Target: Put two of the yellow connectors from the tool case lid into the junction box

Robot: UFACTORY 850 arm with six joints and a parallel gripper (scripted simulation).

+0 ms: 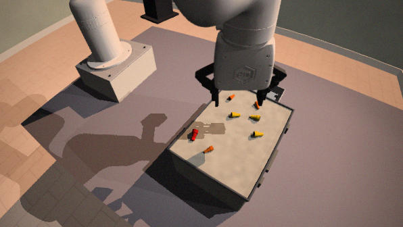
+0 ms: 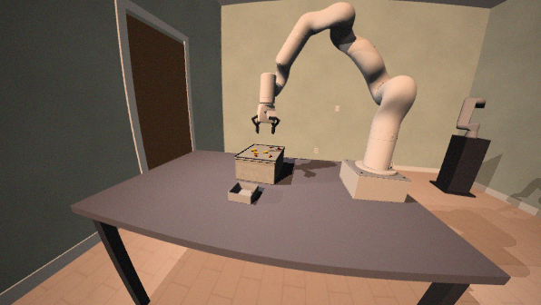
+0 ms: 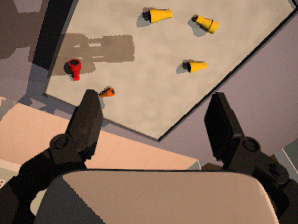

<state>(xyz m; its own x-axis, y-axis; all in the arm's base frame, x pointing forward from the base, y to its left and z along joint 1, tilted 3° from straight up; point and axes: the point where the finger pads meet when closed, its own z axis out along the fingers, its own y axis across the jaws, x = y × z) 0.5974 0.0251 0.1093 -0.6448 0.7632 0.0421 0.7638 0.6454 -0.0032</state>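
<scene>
Now: hand 1 cm short of the tool case, 1 cm to the right of it and 15 cm above it. Round my hand: red connector 6 cm behind, 8 cm to the right, 11 cm below.
</scene>
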